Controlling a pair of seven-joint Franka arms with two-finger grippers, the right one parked.
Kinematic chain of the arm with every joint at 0, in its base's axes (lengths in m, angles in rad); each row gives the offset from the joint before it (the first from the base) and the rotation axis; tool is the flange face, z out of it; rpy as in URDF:
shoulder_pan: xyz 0 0 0.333 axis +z
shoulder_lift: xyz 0 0 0 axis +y
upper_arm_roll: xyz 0 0 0.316 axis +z
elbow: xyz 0.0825 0 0 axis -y
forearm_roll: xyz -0.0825 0 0.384 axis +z
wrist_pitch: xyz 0 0 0 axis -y
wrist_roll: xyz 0.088 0 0 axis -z
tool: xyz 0 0 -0.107 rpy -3.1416 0 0
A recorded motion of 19 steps. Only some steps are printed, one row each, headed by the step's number.
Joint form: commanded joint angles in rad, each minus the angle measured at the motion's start. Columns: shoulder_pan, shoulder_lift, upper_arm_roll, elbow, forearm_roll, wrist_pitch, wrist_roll.
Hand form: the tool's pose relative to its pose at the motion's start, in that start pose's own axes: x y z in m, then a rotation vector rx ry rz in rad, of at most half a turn. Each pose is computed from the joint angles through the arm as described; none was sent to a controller.
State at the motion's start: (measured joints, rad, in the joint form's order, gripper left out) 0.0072 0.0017 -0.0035 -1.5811 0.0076 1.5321 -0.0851
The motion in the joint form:
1: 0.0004 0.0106 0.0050 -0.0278 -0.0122 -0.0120 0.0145
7: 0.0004 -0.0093 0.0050 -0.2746 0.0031 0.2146 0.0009
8: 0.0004 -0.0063 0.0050 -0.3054 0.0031 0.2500 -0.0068
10: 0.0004 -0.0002 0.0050 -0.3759 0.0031 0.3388 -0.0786
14: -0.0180 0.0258 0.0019 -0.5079 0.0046 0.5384 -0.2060
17: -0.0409 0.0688 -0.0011 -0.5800 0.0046 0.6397 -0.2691
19: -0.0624 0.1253 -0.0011 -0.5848 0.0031 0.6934 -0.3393
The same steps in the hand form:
1: 0.0015 -0.0013 0.0197 -0.0086 -0.0512 0.0097
7: 0.0039 -0.0020 0.1069 0.0068 -0.0503 -0.0019
8: 0.0046 -0.0018 0.1202 0.0067 -0.0487 -0.0092
10: 0.0052 -0.0014 0.1496 0.0068 -0.0364 -0.0802
14: 0.0043 0.0110 0.2085 0.0029 0.0055 -0.1838
17: -0.0003 0.0250 0.2557 0.0062 -0.0075 -0.2199
19: 0.0048 0.0378 0.2837 0.0080 -0.0147 -0.2690

